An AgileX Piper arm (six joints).
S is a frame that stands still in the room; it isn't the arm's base.
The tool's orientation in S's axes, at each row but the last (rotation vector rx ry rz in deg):
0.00, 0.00, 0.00
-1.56, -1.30, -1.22
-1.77, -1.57, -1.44
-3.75, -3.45, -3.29
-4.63, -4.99, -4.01
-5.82, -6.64, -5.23
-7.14, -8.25, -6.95
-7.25, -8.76, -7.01
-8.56, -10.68, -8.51
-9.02, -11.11, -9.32
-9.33, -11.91, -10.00
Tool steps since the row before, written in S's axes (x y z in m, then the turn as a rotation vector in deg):
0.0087, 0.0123, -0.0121, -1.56, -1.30, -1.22
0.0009, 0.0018, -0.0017, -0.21, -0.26, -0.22
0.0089, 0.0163, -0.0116, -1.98, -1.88, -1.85
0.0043, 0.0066, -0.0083, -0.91, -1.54, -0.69
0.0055, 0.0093, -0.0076, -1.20, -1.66, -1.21
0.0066, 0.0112, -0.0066, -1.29, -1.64, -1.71
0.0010, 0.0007, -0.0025, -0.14, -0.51, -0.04
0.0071, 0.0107, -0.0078, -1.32, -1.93, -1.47
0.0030, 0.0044, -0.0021, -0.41, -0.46, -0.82
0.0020, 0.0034, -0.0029, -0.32, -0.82, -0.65
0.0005, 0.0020, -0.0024, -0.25, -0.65, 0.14
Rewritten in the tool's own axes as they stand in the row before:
0.0087, 0.0123, -0.0121, -1.56, -1.30, -1.22
0.0008, 0.0019, -0.0017, -0.21, -0.26, -0.22
0.0082, 0.0169, -0.0113, -1.98, -1.87, -1.85
0.0034, 0.0074, -0.0081, -0.86, -1.54, -0.74
0.0042, 0.0102, -0.0072, -1.19, -1.64, -1.24
0.0048, 0.0124, -0.0061, -1.34, -1.59, -1.72
0.0005, 0.0011, -0.0025, -0.09, -0.52, -0.09
0.0045, 0.0124, -0.0072, -1.31, -1.90, -1.51
0.0019, 0.0051, -0.0019, -0.50, -0.41, -0.80
0.0009, 0.0041, -0.0026, -0.32, -0.76, -0.71
-0.0004, 0.0024, -0.0021, -0.11, -0.70, 0.07

